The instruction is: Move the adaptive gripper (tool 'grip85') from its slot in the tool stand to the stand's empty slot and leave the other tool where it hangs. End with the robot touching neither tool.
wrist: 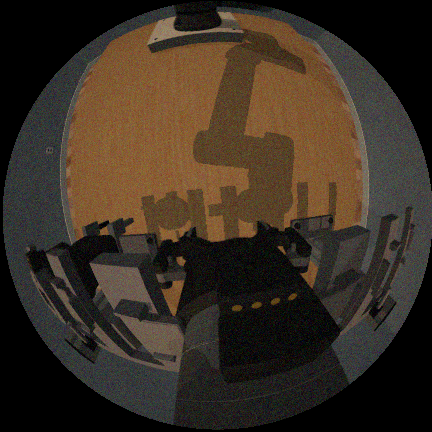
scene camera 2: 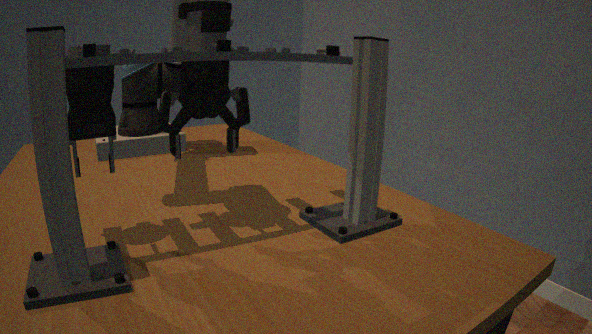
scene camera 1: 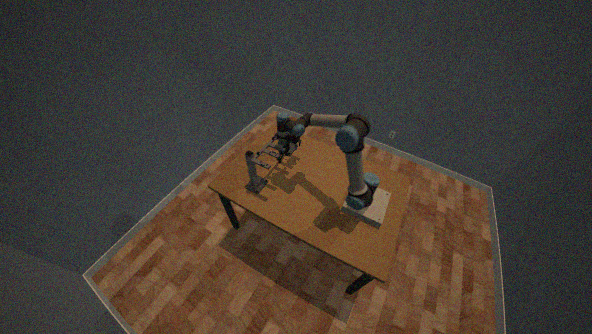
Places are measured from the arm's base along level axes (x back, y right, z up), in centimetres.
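Where they show: end effector, tool point: [scene camera 2: 205, 42]; arm's base, origin of the base link: [wrist: 197, 23] [scene camera 2: 140, 132].
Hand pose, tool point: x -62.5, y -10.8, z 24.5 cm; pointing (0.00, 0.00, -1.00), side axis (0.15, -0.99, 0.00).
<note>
Each offset is from my tool point to the centre of the thing. "spot": to the spot under its first point. Level surfaces: height alone.
The adaptive gripper [scene camera 2: 204, 145] [wrist: 227, 231] is on the arm's wrist, upright and open, with nothing between its fingers. Its black body is at the height of the rail [scene camera 2: 295, 57] of the tool stand [scene camera 1: 253, 171] [scene camera 2: 367, 125], at the middle slot. In the wrist view the body lies between two stand arms, a left arm [wrist: 120, 272] and a right arm [wrist: 350, 240]. Whether its plate rests on them is hidden. The other tool @(dx -2.2, dy +17.9, dz -9.8 cm) [scene camera 2: 90, 100] [wrist: 97, 250] hangs in the slot at the left of the scene camera 2 view. The slot at that view's right holds no tool.
The stand's left post @(spot: dx -15.9, dy +20.9, dz -11.9 cm) [scene camera 2: 52, 150] and its bolted foot @(spot: dx -17.6, dy +16.9, dz -28.8 cm) [scene camera 2: 105, 286] stand on the wooden table @(dz -30.0 cm) [scene camera 1: 310, 235] [scene camera 2: 400, 280] [wrist: 135, 110]. The robot's base plate [scene camera 1: 377, 212] [wrist: 165, 37] is at the table's other end. Shadows of the arm and stand fall between them.
</note>
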